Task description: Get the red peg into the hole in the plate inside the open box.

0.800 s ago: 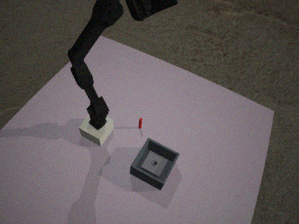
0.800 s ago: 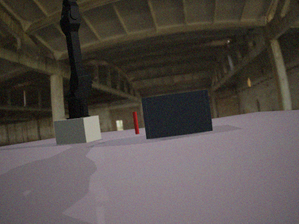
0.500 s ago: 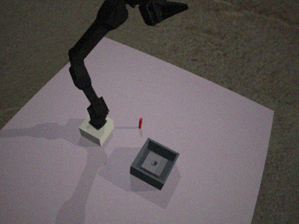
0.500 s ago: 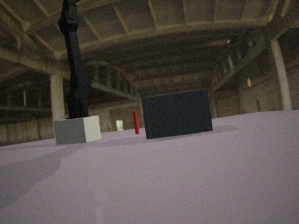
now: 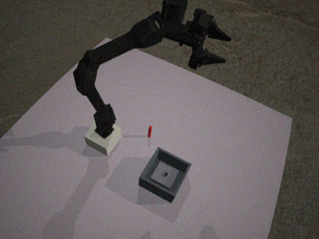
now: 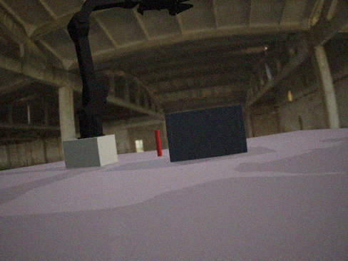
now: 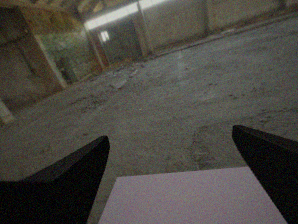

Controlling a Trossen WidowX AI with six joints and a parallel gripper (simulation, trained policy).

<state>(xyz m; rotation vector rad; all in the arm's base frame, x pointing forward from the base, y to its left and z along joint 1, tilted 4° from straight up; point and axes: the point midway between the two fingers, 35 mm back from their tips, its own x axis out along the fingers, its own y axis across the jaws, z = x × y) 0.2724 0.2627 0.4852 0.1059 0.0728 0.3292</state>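
My gripper tip is now 180 mm past the red peg, 100 mm to the left of it and 530 mm above it. Also, from my gripper tip: dark box 10 mm ahead, 230 mm to the right, 540 mm below; grey plate 10 mm ahead, 230 mm to the right, 520 mm below.
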